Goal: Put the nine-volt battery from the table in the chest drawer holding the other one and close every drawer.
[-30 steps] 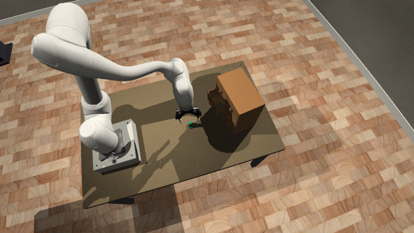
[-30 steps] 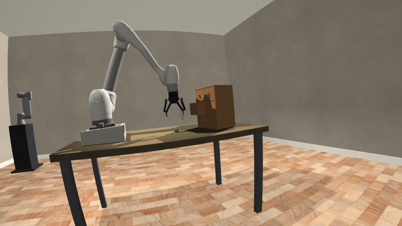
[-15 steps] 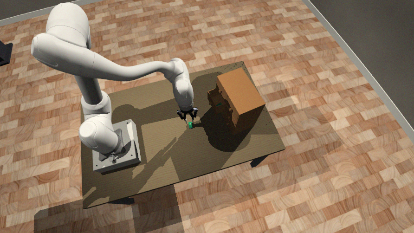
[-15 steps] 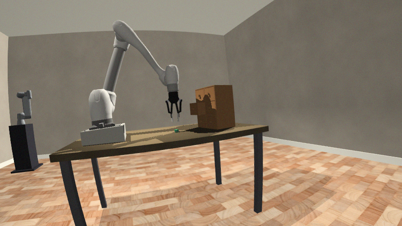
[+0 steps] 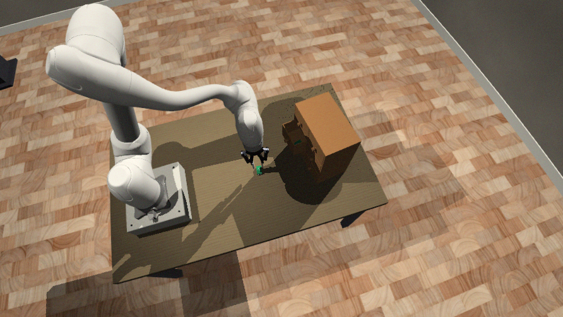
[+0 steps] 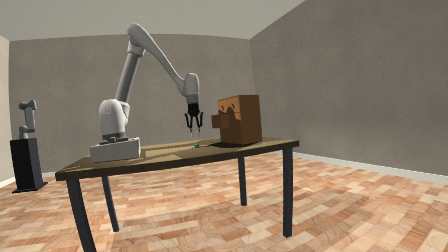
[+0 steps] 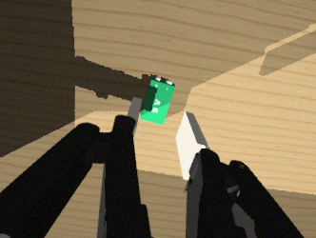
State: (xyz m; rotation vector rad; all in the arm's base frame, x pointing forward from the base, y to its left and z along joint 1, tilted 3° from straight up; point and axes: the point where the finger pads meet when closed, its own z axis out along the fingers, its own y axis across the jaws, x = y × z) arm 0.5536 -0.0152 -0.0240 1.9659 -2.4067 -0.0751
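Now: hand 1 cm to the left of the green nine-volt battery and 9 cm above it.
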